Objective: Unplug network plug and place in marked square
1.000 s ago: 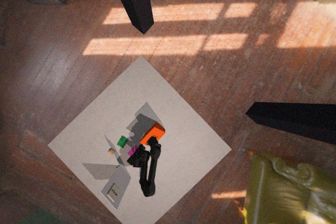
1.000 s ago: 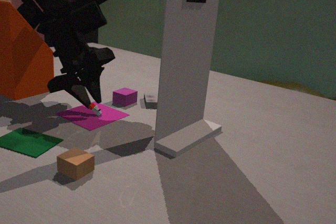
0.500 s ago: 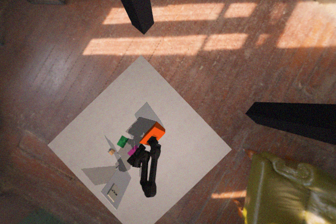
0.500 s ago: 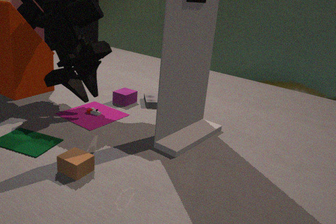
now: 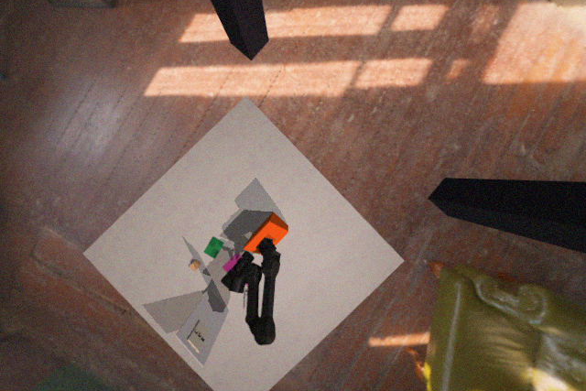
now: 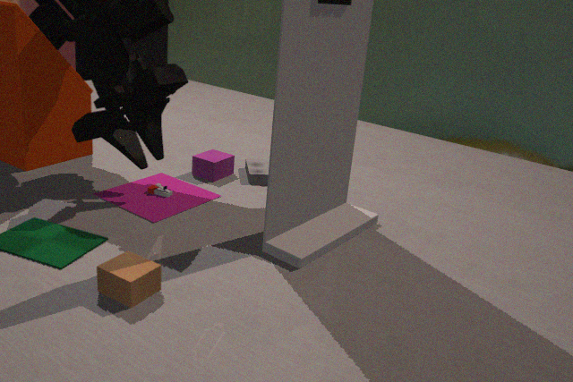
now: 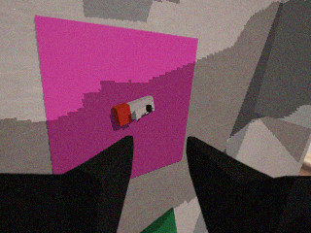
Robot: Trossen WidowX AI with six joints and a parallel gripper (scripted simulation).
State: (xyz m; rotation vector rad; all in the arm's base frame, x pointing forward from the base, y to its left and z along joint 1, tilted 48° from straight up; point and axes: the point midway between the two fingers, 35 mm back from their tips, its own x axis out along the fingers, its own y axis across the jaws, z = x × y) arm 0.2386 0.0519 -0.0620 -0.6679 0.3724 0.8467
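My gripper tip is now 1 cm short of the network plug, 1 cm to the right of it and 4 cm above it. The rest, counted from my gripper tip: flat magenta square (1 cm ahead, 4 cm below); then grey piece (9 cm ahead, 18 cm to the left, 4 cm below); then flat green square (1 cm ahead, 17 cm to the right, 4 cm below).
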